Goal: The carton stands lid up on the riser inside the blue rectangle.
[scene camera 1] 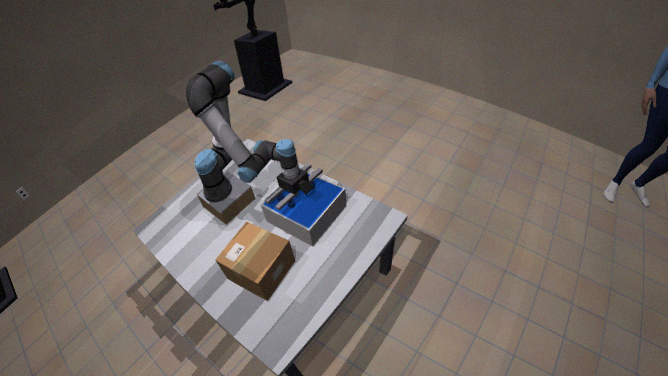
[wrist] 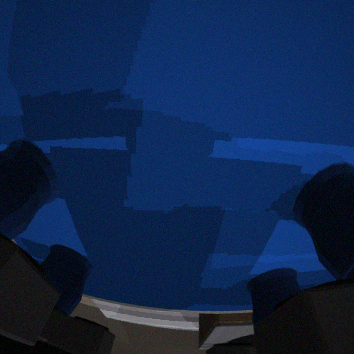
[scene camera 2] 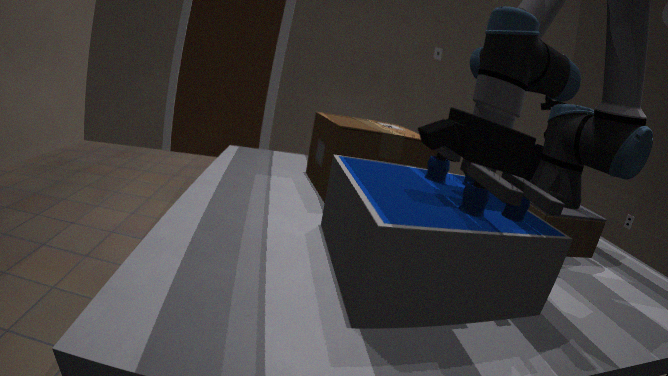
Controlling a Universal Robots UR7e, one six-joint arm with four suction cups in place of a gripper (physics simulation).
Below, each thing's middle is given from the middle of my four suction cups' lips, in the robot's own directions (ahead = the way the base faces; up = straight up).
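The grey riser (scene camera 2: 404,255) is 40 mm ahead of my suction cup and 70 mm below it. Going by their middles, of the things named here the grey riser is the nearest to my suction cup. Then there is the brown carton (scene camera 2: 332,134), and my suction cup is 70 mm short of it, 370 mm to the left of it and 50 mm above it.
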